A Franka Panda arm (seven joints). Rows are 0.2 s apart.
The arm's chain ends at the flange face. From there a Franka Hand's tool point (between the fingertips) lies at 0.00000 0.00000 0.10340 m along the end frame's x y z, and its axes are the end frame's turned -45 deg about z.
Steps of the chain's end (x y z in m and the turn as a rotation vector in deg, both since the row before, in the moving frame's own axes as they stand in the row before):
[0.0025 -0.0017 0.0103 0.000 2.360 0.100]
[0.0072 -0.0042 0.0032 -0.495 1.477 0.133]
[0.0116 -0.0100 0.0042 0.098 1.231 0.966]
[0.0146 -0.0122 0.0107 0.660 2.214 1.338]
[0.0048 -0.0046 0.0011 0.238 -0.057 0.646]
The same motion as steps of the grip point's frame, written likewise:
[0.0060 0.0036 0.0102 -1.669 1.669 0.100]
[0.0093 0.0046 0.0032 -1.394 0.694 0.133]
[0.0170 0.0026 0.0042 -0.801 0.940 0.966]
[0.0226 0.0037 0.0106 -1.099 2.032 1.338]
[0.0069 -0.0002 0.0011 0.209 0.128 0.646]

